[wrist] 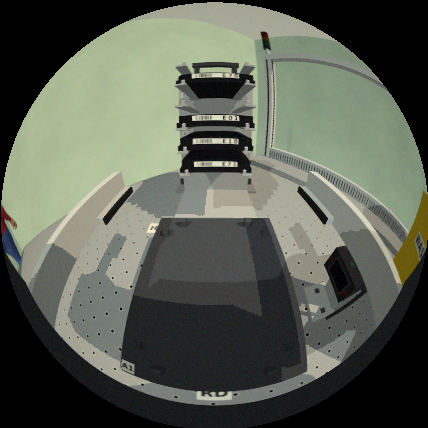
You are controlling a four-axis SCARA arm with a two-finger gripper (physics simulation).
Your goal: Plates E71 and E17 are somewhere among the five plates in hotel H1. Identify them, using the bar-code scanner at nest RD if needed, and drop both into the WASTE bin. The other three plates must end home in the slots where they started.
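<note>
Hotel H1 stands ahead at the upper middle with four black plates, labels facing me. The top plate seems to read E70. Below a bare grey shelf come plate E01, a plate that seems to read E10, and plate E71 lowest. Plate E17 does not show by a readable label. My gripper is open, its padded fingers wide apart, nothing between them, in front of and below the hotel in view. Nest RD, a dark slab marked A1, bears no plate. The yellow WASTE bin shows partly at the right edge; its inside is hidden.
A small black scanner box stands right of the nest. A signal tower and a grey-framed panel stand behind, right of the hotel. Part of a red and blue figure shows at the left edge.
</note>
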